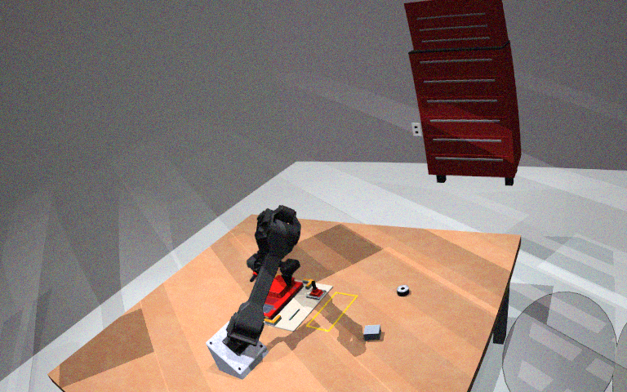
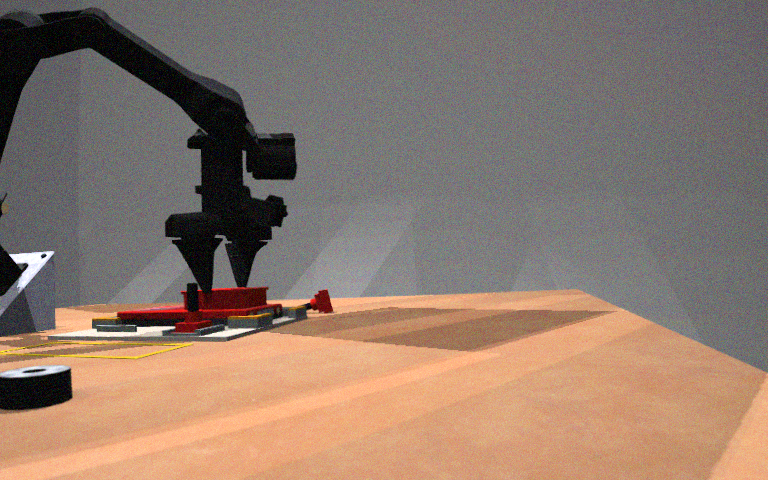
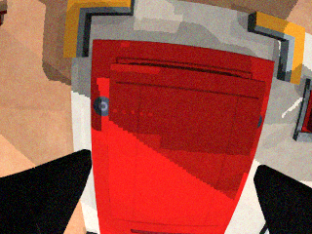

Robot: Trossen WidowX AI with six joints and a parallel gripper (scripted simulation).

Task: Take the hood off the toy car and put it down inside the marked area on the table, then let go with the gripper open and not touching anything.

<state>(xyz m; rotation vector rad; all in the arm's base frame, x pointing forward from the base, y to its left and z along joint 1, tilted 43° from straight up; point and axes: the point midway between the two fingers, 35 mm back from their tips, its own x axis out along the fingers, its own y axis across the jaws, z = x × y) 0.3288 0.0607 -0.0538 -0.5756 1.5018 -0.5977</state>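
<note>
Now: gripper tip 10 mm above the hood.
</note>
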